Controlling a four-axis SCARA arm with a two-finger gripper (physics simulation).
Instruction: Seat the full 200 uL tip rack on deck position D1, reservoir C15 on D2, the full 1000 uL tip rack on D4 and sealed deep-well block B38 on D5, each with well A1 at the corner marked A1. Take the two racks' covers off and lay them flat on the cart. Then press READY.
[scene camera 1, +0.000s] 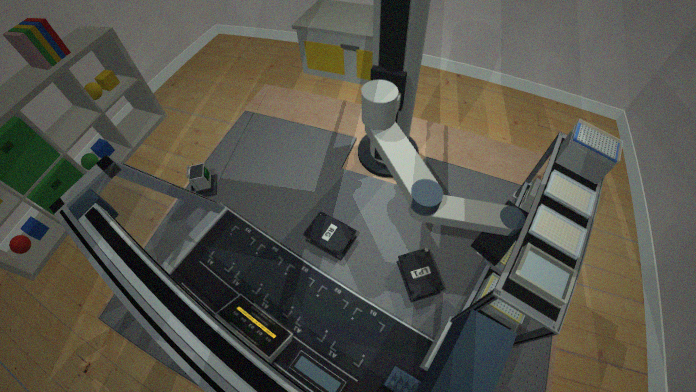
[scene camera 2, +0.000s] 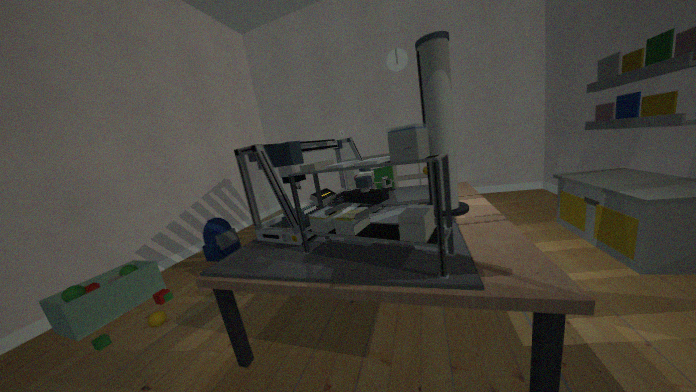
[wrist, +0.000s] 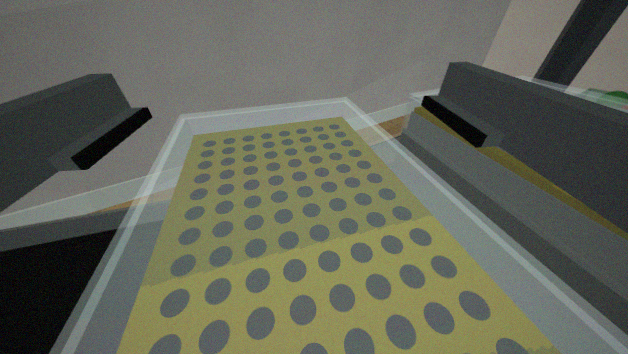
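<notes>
My gripper (wrist: 290, 90) (scene camera 1: 495, 246) is open at the near side of the two-level rack (scene camera 1: 530, 300) (scene camera 2: 440, 215). In the wrist view, a yellow tip rack (wrist: 300, 175) under a clear cover lies between and below the spread fingers, not gripped. A second yellow-edged rack (wrist: 530, 175) lies to the right, partly behind the right finger. On the top shelf stand a tall blue-rimmed tip rack (scene camera 1: 598, 141) (scene camera 2: 407, 144), two cream plates (scene camera 1: 570, 192) (scene camera 1: 557, 231) and an open tub (scene camera 1: 544, 274). Their labels are unreadable. The black deck (scene camera 1: 280, 267) bears no labware on D1 to D5.
Black blocks marked RG (scene camera 1: 330, 235) and LP1 (scene camera 1: 421, 274) lie on the grey mat (scene camera 1: 285, 150). A blue panel (scene camera 1: 470, 350) stands between deck and rack. A display (scene camera 1: 256, 322) with a yellow bar is on the deck's front. A tall box (scene camera 2: 417, 224) stands on the lower shelf.
</notes>
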